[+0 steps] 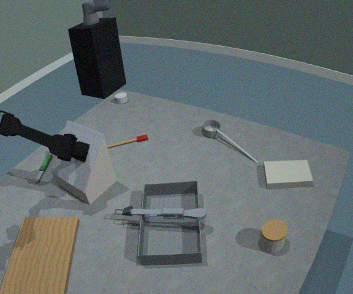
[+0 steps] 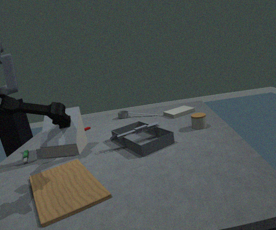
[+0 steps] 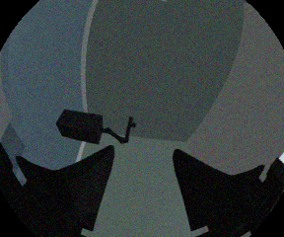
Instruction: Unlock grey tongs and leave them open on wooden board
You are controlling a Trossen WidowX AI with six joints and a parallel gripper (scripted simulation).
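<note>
Now: gripper tip 700 mm short of the roasting tin, 530 mm above it and 500 mm to the right of it. Round my gripper tip: wooden board: 550 mm below, 400 mm ahead, 150 mm to the left; cork-lidded jar: 1020 mm ahead, 570 mm to the left, 530 mm below; red-tipped stick: 820 mm to the left, 550 mm below, 300 mm ahead.
</note>
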